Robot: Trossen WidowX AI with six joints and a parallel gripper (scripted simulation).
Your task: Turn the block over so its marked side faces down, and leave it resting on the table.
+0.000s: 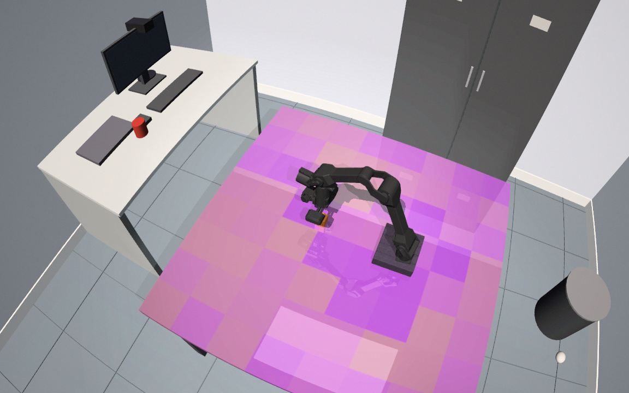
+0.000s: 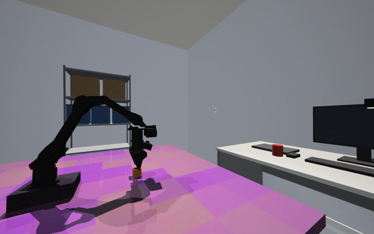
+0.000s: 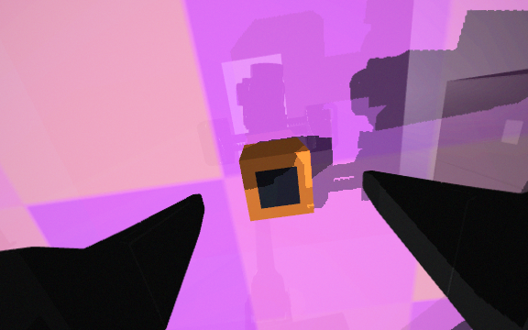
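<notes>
Now: gripper tip 2 cm above the orange block.
</notes>
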